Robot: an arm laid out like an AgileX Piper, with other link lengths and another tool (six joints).
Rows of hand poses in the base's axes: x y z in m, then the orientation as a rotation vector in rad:
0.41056, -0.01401, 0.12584, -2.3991, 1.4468, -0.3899
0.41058, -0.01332, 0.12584, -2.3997, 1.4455, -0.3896
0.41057, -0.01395, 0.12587, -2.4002, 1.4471, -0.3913
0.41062, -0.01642, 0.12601, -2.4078, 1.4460, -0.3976
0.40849, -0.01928, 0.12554, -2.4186, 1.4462, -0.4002
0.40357, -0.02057, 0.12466, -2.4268, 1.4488, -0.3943
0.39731, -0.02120, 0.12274, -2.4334, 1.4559, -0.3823
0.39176, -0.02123, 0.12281, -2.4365, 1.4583, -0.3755
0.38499, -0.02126, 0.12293, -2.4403, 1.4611, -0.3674
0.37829, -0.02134, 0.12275, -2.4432, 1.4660, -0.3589
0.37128, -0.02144, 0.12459, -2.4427, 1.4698, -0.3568
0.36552, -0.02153, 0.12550, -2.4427, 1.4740, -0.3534
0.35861, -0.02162, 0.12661, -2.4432, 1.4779, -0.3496
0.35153, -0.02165, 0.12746, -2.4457, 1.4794, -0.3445
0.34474, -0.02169, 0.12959, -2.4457, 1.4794, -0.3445
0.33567, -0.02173, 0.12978, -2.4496, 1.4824, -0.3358
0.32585, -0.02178, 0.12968, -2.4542, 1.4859, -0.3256
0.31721, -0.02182, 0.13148, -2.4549, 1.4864, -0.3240
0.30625, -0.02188, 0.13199, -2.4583, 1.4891, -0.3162
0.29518, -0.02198, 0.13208, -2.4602, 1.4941, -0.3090
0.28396, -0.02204, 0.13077, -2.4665, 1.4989, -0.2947
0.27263, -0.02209, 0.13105, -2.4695, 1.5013, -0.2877
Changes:
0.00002, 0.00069, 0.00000, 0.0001, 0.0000, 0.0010
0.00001, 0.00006, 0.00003, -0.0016, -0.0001, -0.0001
0.00006, -0.00241, 0.00017, -0.0098, -0.0001, 0.0017
-0.00207, -0.00527, -0.00030, -0.0192, 0.0038, 0.0039
-0.00699, -0.00656, -0.00118, -0.0234, 0.0117, 0.0050
-0.01325, -0.00719, -0.00310, -0.0250, 0.0236, 0.0035
-0.01880, -0.00722, -0.00303, -0.0249, 0.0294, 0.0036
-0.02557, -0.00725, -0.00291, -0.0250, 0.0364, 0.0037
-0.03227, -0.00733, -0.00309, -0.0248, 0.0439, 0.0023
-0.03928, -0.00743, -0.00125, -0.0246, 0.0460, 0.0000
-0.04504, -0.00752, -0.00034, -0.0244, 0.0492, -0.0023
-0.05195, -0.00761, 0.00077, -0.0242, 0.0527, -0.0042
-0.05903, -0.00764, 0.00162, -0.0243, 0.0571, -0.0039
-0.06582, -0.00768, 0.00375, -0.0243, 0.0571, -0.0039
-0.07489, -0.00772, 0.00394, -0.0244, 0.0645, -0.0038
-0.08471, -0.00777, 0.00384, -0.0244, 0.0732, -0.0037
-0.09335, -0.00781, 0.00564, -0.0244, 0.0746, -0.0037
-0.10431, -0.00787, 0.00615, -0.0245, 0.0812, -0.0037
-0.11538, -0.00797, 0.00624, -0.0243, 0.0875, -0.0055
-0.12660, -0.00803, 0.00493, -0.0245, 0.0997, -0.0054
-0.13793, -0.00808, 0.00521, -0.0245, 0.1056, -0.0053

